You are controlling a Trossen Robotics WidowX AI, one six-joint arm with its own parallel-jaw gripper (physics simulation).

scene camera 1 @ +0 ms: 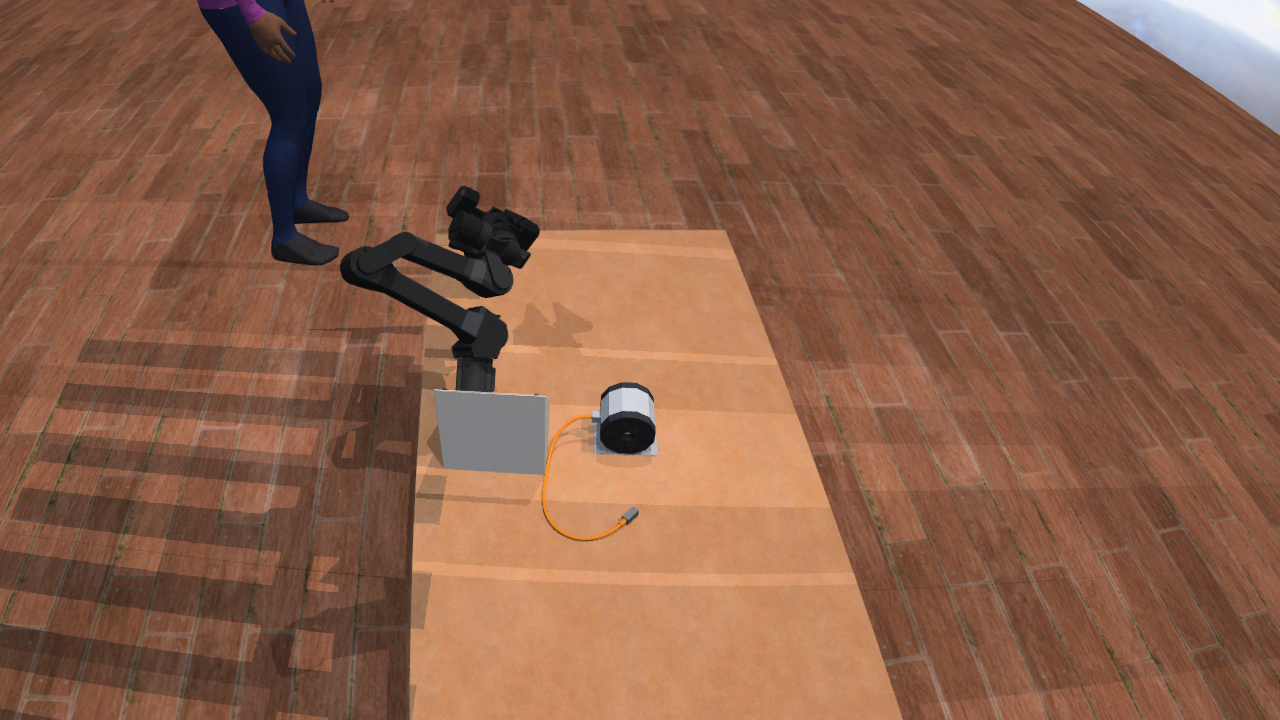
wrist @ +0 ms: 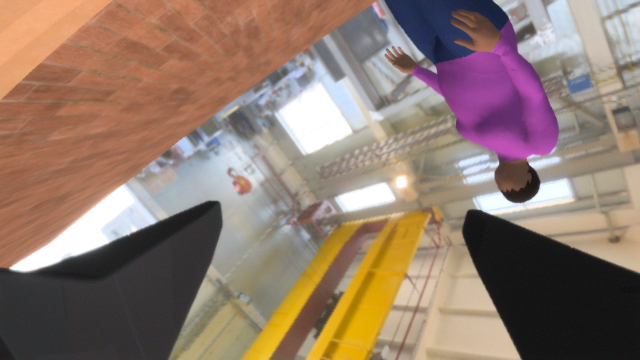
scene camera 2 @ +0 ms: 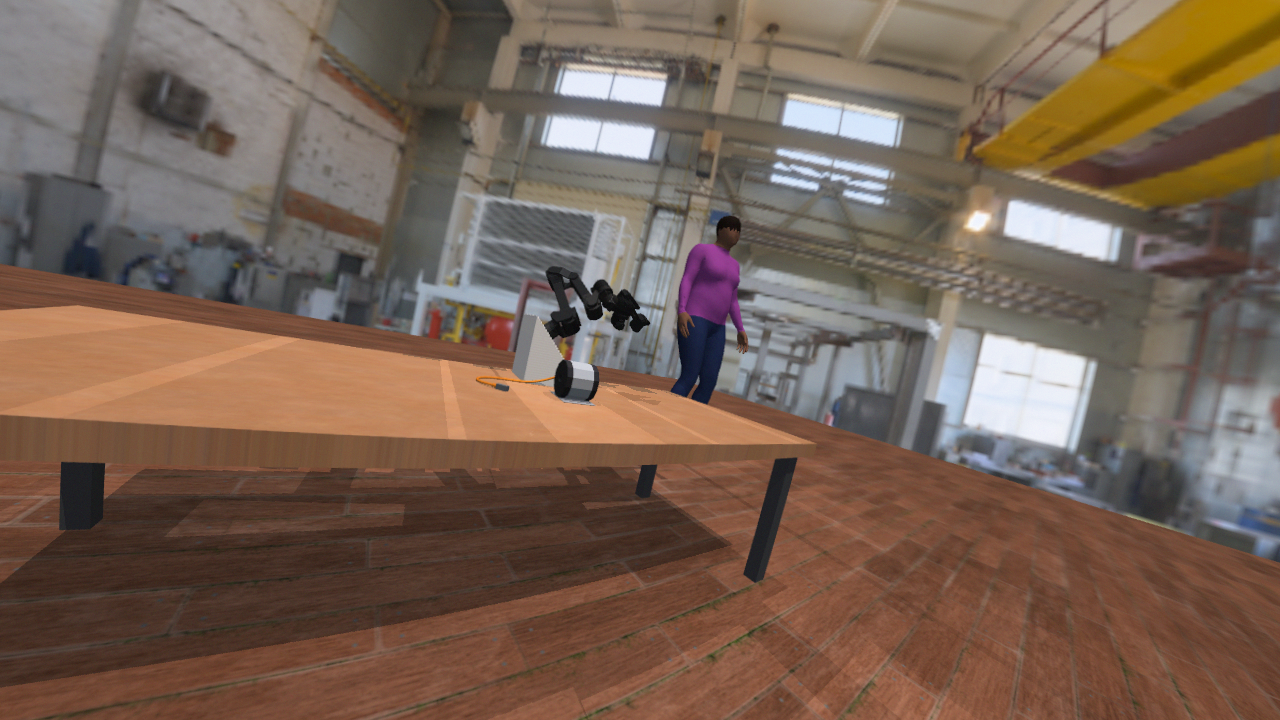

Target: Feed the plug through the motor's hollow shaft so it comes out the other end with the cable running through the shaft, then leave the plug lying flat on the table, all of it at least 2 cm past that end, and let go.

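Frame: origin at the arm's base, x up, y ahead, z left, level; metres.
Where they show: gripper, fingertip midpoint: [scene camera 1: 486, 200] [wrist: 345, 217] [scene camera 2: 644, 316]; arm's base, link origin: [scene camera 1: 473, 392] [scene camera 2: 541, 336].
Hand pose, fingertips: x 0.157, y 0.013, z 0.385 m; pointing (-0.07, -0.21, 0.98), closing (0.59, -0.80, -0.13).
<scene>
Things, the pixels of their centre, and the offset from my fingertips. "spot": a spot on its surface instead. Level surfaces: height alone.
- motor, body centre: [scene camera 1: 625, 418] [scene camera 2: 575, 380] dx -0.248, dy +0.265, dz -0.366 m
- orange cable, surface spot: [scene camera 1: 586, 539] [scene camera 2: 476, 378] spot: dx -0.293, dy +0.178, dz -0.607 m
- small grey plug, body centre: [scene camera 1: 630, 515] [scene camera 2: 502, 387] dx -0.292, dy +0.258, dz -0.559 m
- wooden table, surface height: dx -0.299 m
The motor [scene camera 1: 626, 402] [scene camera 2: 581, 381] is a silver drum with black ends, lying on its side on a small base plate. Its black end face with the central shaft hole shows in scene camera 1. An orange cable [scene camera 1: 586, 539] [scene camera 2: 477, 380] leaves the motor's side and curves over the table to the small grey plug [scene camera 1: 631, 515] [scene camera 2: 502, 387]. The plug lies on the table, apart from the motor, on the side of that black end face. The cable is outside the shaft. My gripper [scene camera 1: 531, 247] [scene camera 2: 642, 322] [wrist: 345, 217] is open and empty, raised well away from plug and motor.
A grey upright panel [scene camera 1: 492, 431] [scene camera 2: 534, 351] stands between the arm's base and the cable's bend. The wooden table [scene camera 1: 680, 635] [scene camera 2: 268, 385] carries the arm and motor. A person [scene camera 1: 290, 116] [scene camera 2: 711, 277] [wrist: 492, 100] stands beyond the table near the arm.
</scene>
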